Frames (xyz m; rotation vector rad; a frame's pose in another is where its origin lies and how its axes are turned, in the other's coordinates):
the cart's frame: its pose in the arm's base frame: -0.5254 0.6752 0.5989 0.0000 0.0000 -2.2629
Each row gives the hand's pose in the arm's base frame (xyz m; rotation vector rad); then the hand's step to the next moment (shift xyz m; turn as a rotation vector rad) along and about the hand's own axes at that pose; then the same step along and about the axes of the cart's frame.
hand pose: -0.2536 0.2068 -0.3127 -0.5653 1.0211 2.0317
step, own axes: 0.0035 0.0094 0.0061 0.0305 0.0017 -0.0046
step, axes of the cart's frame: 0.0040 -0.0095 0.0056 0.0054 -0.0208 -0.0222
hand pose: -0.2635 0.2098 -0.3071 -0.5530 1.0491 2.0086
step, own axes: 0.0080 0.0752 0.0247 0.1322 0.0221 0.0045
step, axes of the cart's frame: 0.0436 -0.0491 0.0449 0.0196 -0.1091 -0.0754
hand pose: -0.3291 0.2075 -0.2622 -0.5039 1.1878 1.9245
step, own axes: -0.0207 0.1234 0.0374 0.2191 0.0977 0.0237
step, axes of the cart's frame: 0.0572 -0.0606 0.1005 0.0630 -0.2173 -0.0833
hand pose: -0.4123 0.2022 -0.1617 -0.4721 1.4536 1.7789
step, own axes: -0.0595 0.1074 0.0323 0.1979 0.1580 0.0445
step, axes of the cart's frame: 0.0195 -0.0326 0.1211 0.0735 -0.2453 -0.0231
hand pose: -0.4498 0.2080 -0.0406 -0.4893 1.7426 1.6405
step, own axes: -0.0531 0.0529 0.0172 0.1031 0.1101 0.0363
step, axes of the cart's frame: -0.0138 -0.0056 0.0754 0.0359 -0.1507 0.0083
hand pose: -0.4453 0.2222 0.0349 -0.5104 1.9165 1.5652
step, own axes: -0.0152 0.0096 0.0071 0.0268 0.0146 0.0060
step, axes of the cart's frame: -0.0103 0.0001 0.0163 0.0091 -0.0287 -0.0078
